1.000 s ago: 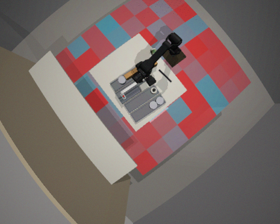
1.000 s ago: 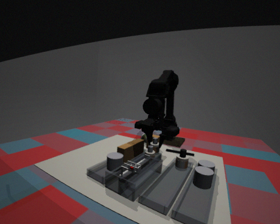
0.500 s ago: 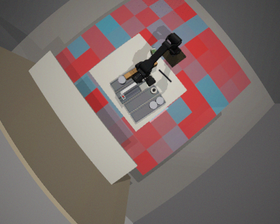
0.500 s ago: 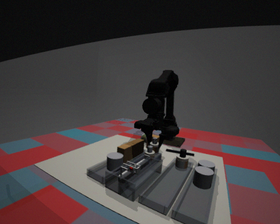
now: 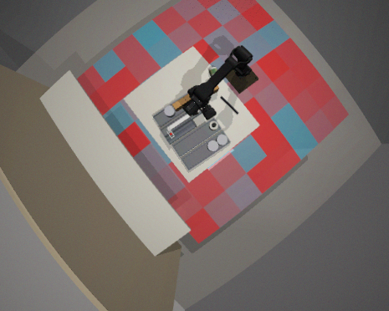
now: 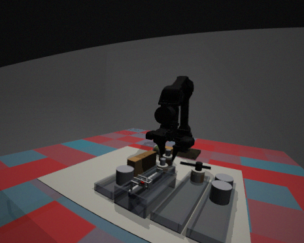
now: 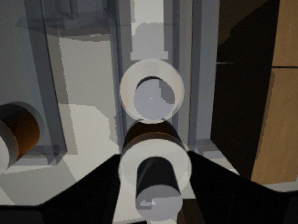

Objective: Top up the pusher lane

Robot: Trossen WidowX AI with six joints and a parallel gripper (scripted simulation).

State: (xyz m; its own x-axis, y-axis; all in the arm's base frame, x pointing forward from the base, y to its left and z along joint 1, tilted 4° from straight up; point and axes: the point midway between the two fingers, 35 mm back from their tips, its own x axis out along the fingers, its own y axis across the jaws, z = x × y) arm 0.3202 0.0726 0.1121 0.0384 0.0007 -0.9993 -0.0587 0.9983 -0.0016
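Now: gripper tip 150 mm short of the sprung lane, 40 mm above it and 30 mm to the right of it. From my gripper tip the other things lie so: red mark: 220 mm ahead, 50 mm to the left, 10 mm above; then black bar: 150 mm behind, 70 mm to the left, 60 mm below.
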